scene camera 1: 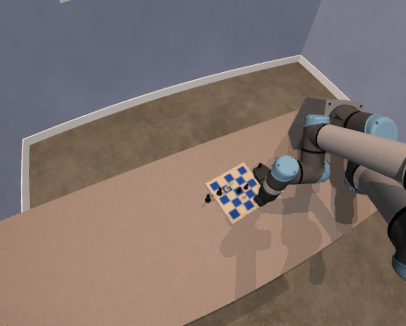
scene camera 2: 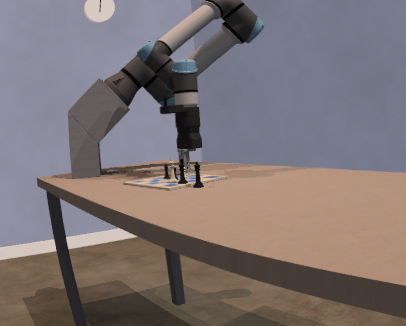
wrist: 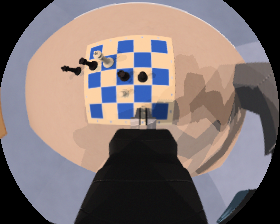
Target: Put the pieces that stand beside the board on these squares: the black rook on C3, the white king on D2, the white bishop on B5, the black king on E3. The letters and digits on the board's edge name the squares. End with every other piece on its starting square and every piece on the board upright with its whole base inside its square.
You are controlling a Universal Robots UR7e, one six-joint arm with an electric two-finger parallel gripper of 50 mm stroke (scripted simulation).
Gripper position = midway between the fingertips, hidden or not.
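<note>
Chessboard (scene camera 1: 235, 208), visible also as the chessboard (scene camera 2: 158, 182) and the chessboard (wrist: 153, 54). My gripper (scene camera 2: 185, 170) appears again as the gripper (wrist: 142, 113).
</note>
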